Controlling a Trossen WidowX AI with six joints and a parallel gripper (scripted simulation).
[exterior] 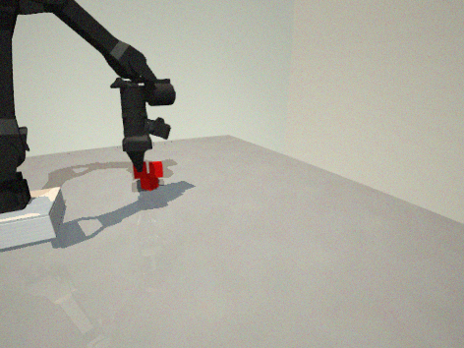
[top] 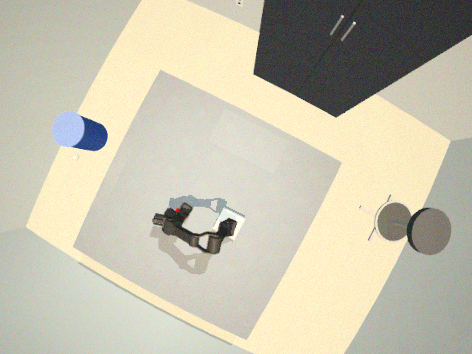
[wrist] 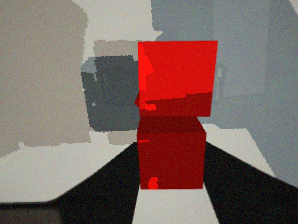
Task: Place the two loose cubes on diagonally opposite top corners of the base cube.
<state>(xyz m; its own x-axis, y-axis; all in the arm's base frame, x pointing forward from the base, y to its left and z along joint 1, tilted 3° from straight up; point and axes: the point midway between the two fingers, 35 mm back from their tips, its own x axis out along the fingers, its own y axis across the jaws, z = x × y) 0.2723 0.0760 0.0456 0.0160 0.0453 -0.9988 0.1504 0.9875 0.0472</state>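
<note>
My gripper tip is now right at the red cube.
</note>
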